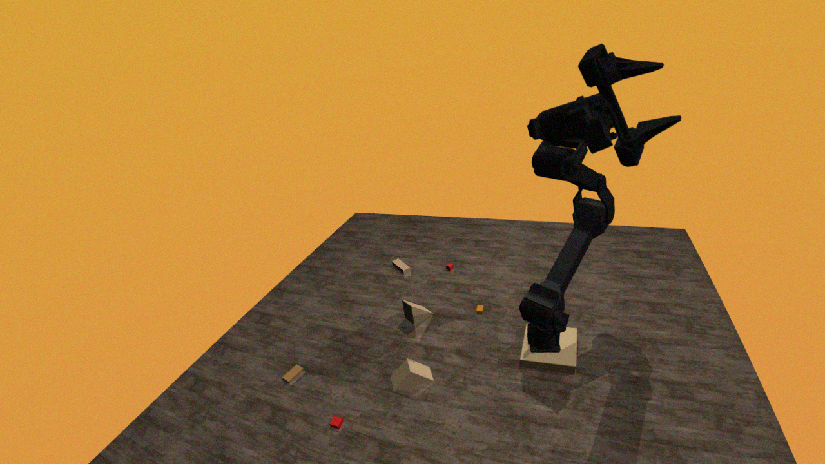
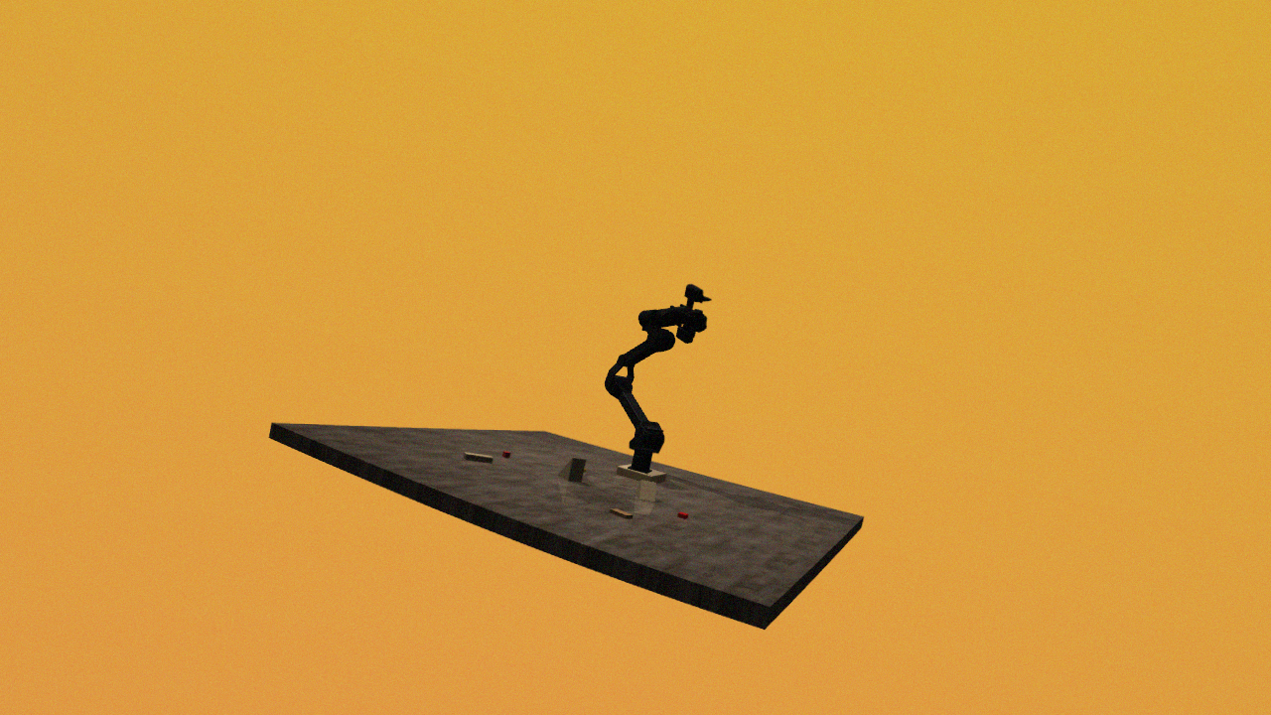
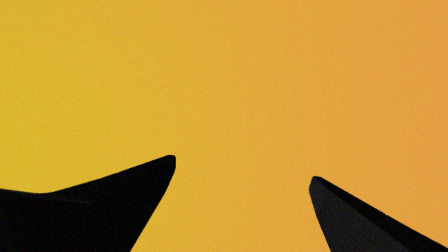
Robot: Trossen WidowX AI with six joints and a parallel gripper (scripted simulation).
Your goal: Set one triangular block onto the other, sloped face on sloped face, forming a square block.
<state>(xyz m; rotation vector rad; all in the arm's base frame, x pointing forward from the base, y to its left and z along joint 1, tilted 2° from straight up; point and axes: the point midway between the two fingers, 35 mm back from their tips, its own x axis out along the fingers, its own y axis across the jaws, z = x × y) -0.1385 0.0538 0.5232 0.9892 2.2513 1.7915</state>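
The pale tan triangular block is 54 cm below my gripper tip, 44 cm ahead of it and 3 cm to the left of it. From my gripper tip the other things lie so: orange cube 56 cm below, 30 cm ahead, 21 cm to the right; then pale bar 56 cm below, 56 cm ahead, 42 cm to the right.
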